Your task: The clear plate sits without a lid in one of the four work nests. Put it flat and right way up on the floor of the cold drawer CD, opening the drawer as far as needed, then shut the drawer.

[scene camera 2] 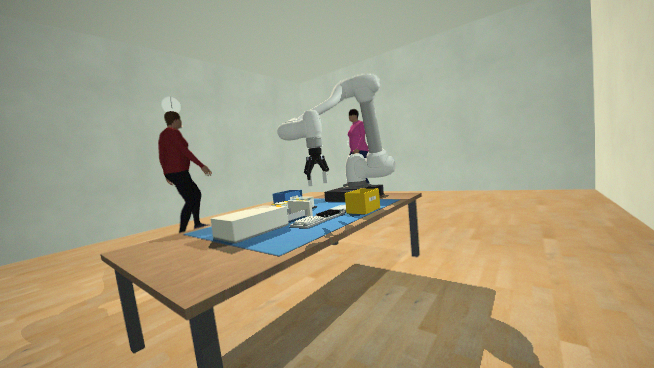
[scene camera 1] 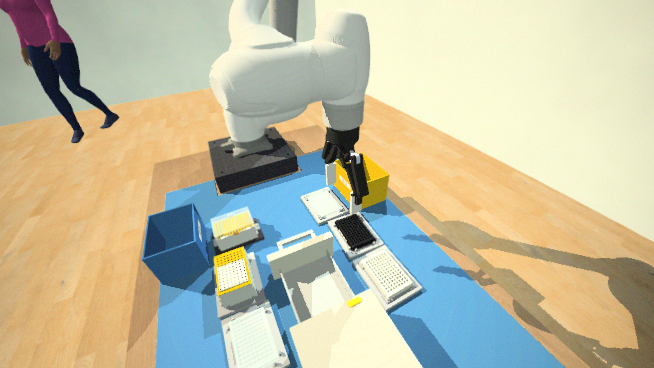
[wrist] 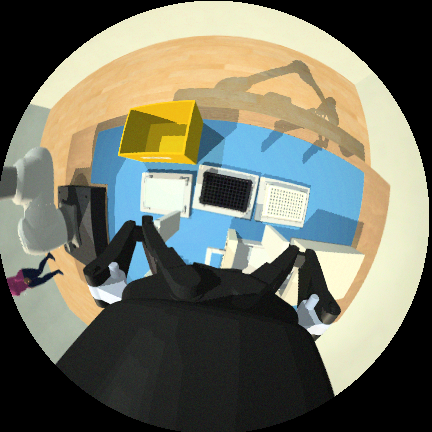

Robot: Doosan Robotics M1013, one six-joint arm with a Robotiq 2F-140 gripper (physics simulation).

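Places are measured from the arm's base along level axes (x ahead, y left, z up), in millimetres.
Pixels of known places: gripper, between the fingertips: [scene camera 2: 318, 184] [scene camera 1: 342, 196] [wrist: 221, 226]; arm's base, origin of its link: [scene camera 2: 357, 187] [scene camera 1: 250, 144] [wrist: 69, 222].
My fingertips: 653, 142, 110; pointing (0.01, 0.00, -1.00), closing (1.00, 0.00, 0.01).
Ahead of a thing's pixels: the offset from my fingertips to its top centre, as dx, dy, dz. "*": to the spot under its first point.
The clear plate @[+172, -328, -161] [scene camera 1: 254, 339], pale with a fine grid of wells and no lid, sits in a work nest @[* +233, -277, -176] [scene camera 1: 282, 357] at the lower left in scene camera 1; my gripper body hides it in the wrist view. The cold drawer @[* +40, -148, -129] [scene camera 1: 302, 256] [scene camera 2: 300, 205] [wrist: 231, 251] stands open from its white cabinet [scene camera 1: 350, 335] [scene camera 2: 250, 224] [wrist: 335, 265], with light and shadow on its bare floor. My gripper [scene camera 1: 343, 187] [scene camera 2: 317, 180] [wrist: 221, 226] is open and empty, pointing down high above the mat, on the robot-base side of the drawer.
An empty nest @[* -162, +16, -168] [scene camera 1: 324, 204] [wrist: 165, 193], a black plate @[-3, +48, -162] [scene camera 1: 355, 231] [wrist: 226, 191] and a white plate @[+169, +46, -162] [scene camera 1: 385, 274] [wrist: 283, 201] form a row. A yellow bin @[-183, +179, -68] [scene camera 1: 376, 187] [scene camera 2: 362, 201] [wrist: 192, 132], a blue bin @[-182, -467, -68] [scene camera 1: 172, 245] [scene camera 2: 287, 196] and yellow tip racks @[+1, -333, -111] [scene camera 1: 232, 271] @[* -150, -299, -110] [scene camera 1: 234, 225] stand around.
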